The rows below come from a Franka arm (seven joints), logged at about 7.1 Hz.
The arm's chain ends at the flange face. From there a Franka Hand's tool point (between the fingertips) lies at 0.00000 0.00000 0.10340 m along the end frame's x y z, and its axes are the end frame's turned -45 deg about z.
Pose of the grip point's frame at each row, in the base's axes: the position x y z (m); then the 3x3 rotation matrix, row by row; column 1 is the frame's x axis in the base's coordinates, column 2 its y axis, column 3 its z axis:
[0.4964 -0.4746 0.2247], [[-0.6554 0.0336 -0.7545], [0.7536 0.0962 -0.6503], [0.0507 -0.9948 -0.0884]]
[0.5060 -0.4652 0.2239], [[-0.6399 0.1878 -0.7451], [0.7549 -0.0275 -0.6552], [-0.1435 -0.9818 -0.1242]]
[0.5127 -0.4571 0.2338], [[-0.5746 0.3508 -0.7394], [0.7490 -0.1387 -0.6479], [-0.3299 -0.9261 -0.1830]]
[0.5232 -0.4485 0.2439], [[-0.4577 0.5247 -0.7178], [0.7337 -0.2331 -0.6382], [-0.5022 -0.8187 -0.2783]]
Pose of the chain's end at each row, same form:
[0.5744 -0.4074 0.2338], [[-0.4397 0.4872 -0.7545], [0.6009 -0.4649 -0.6503], [-0.6676 -0.7393 -0.0884]]
[0.5830 -0.3975 0.2367], [[-0.3197 0.5853 -0.7451], [0.5143 -0.5532 -0.6552], [-0.7957 -0.5928 -0.1242]]
[0.5892 -0.3901 0.2527], [[-0.1583 0.6544 -0.7394], [0.4315 -0.6277 -0.6479], [-0.8881 -0.4216 -0.1830]]
[0.5974 -0.3825 0.2727], [[0.0474 0.6947 -0.7178], [0.3540 -0.6836 -0.6382], [-0.9340 -0.2238 -0.2783]]

